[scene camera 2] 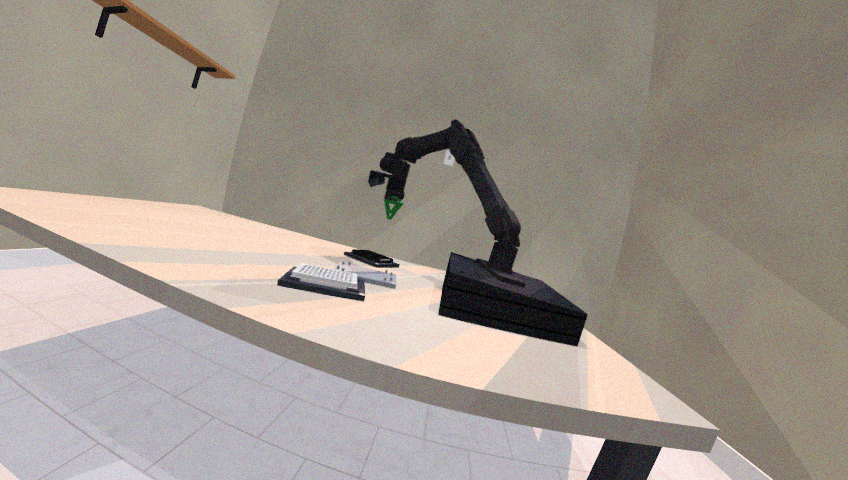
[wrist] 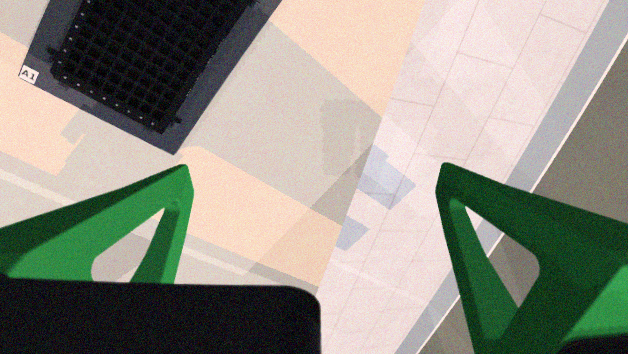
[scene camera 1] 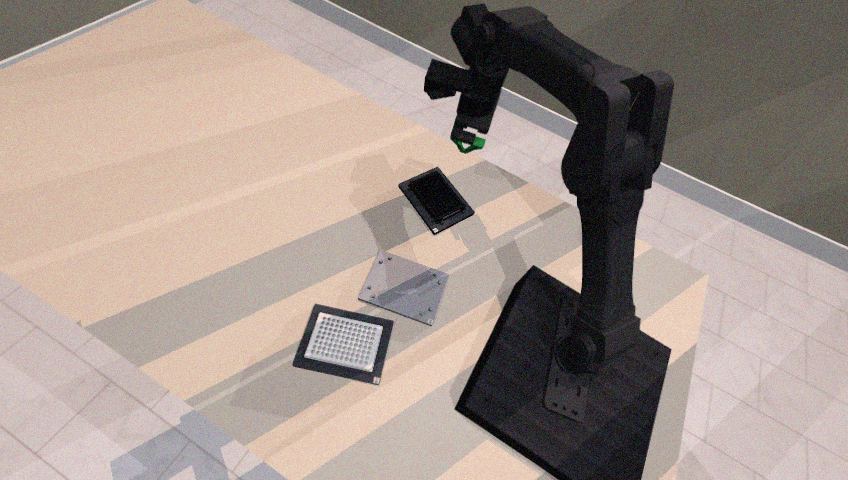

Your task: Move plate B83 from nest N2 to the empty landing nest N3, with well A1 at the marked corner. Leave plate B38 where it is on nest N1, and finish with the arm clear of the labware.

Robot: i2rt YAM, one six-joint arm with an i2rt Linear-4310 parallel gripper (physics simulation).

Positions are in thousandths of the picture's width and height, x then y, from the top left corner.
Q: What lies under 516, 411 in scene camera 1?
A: A black plate.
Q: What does the gripper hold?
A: Nothing.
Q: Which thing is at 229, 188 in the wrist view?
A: A black plate.
